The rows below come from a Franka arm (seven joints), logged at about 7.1 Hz.
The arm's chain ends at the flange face. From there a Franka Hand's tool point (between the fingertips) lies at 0.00 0.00 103.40 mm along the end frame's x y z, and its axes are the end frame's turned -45 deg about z.
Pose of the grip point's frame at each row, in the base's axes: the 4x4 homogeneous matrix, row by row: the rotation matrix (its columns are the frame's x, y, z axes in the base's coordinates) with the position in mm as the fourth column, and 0 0 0 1 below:
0.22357 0.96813 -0.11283 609.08; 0.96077 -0.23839 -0.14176 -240.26; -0.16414 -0.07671 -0.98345 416.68; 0 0 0 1
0.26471 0.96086 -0.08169 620.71; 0.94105 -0.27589 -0.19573 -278.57; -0.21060 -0.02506 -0.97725 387.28; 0 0 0 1
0.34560 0.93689 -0.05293 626.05; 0.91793 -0.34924 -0.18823 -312.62; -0.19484 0.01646 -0.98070 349.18; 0 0 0 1
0.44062 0.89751 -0.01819 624.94; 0.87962 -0.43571 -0.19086 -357.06; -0.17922 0.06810 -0.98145 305.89; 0 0 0 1
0.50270 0.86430 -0.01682 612.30; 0.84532 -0.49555 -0.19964 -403.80; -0.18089 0.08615 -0.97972 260.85; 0 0 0 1
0.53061 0.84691 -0.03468 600.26; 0.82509 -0.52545 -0.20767 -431.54; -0.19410 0.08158 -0.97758 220.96; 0 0 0 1
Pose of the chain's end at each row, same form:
0.84266 0.52648 -0.11283 620.75; 0.51080 -0.84793 -0.14176 -225.60; -0.17031 0.06182 -0.98345 518.37; 0 0 0 1
0.86661 0.49225 -0.08169 629.16; 0.47034 -0.86051 -0.19573 -258.33; -0.16664 0.13120 -0.97725 488.33; 0 0 0 1
0.90686 0.41811 -0.05293 631.52; 0.40212 -0.89602 -0.18823 -293.16; -0.12613 0.14941 -0.98070 450.58; 0 0 0 1
0.94620 0.32307 -0.01819 626.82; 0.31389 -0.93008 -0.19086 -337.33; -0.07857 0.17488 -0.98145 407.37; 0 0 0 1
0.96661 0.25569 -0.01682 614.04; 0.24732 -0.94814 -0.19964 -383.16; -0.06699 0.18883 -0.97972 362.15; 0 0 0 1
0.97405 0.22366 -0.03468 603.85; 0.21188 -0.95498 -0.20767 -410.07; -0.07956 0.19494 -0.97758 322.04; 0 0 0 1

